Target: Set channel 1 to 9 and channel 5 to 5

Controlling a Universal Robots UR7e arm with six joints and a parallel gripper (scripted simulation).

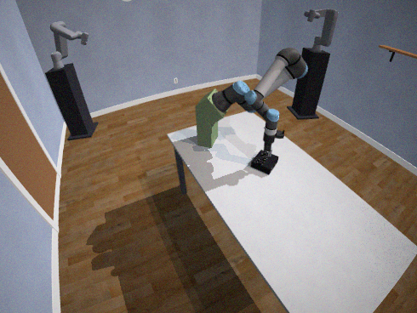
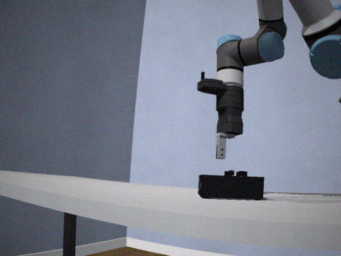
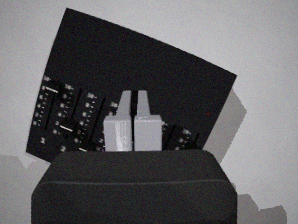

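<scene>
Right now my hand is 3 cm to the left of the channel 5 fader cap and 5 cm above it. Also, from my hand: channel 2 fader cap 7 cm behind, 5 cm below; channel 1 fader cap 6 cm behind, 3 cm to the left, 5 cm below; channel 3 fader cap 6 cm behind, 3 cm to the right, 5 cm below.
</scene>
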